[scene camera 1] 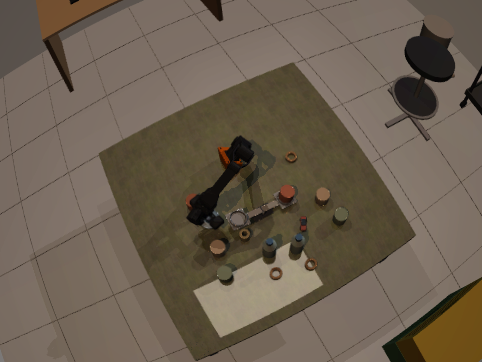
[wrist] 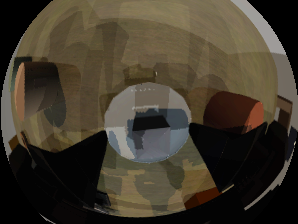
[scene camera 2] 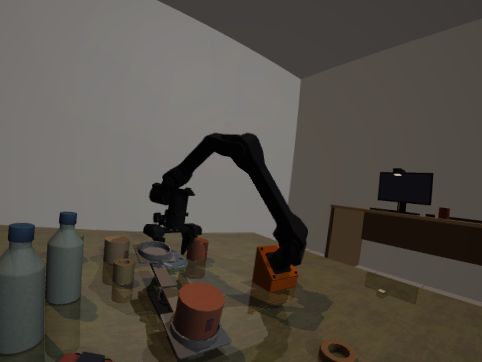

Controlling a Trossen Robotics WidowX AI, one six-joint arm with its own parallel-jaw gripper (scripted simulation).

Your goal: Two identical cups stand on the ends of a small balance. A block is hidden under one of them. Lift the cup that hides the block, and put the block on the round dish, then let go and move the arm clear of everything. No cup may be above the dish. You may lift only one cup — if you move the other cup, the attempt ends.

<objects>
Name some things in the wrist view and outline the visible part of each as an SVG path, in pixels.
The gripper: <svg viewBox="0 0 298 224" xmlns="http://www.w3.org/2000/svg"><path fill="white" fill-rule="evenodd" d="M289 139L286 127L277 120L270 123L266 135L267 123L258 125L253 131L243 135L190 123L190 137L208 167L218 193L227 190L202 205L164 216L118 217L84 208L86 206L94 209L94 197L100 179L98 176L108 143L106 131L98 131L96 135L86 137L80 143L59 153L45 151L31 144L27 144L28 147L25 148L19 143L9 155L9 165L25 197L41 216L48 218L49 224L205 224L209 220L213 221L212 224L250 224L266 208L279 188L279 185L275 185L273 190L270 189L261 200L245 210L246 206L257 200L281 173L286 163Z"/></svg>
A bluish block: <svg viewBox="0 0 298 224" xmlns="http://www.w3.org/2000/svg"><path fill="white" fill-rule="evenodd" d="M164 116L134 117L133 140L137 160L169 156L170 127Z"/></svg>
</objects>
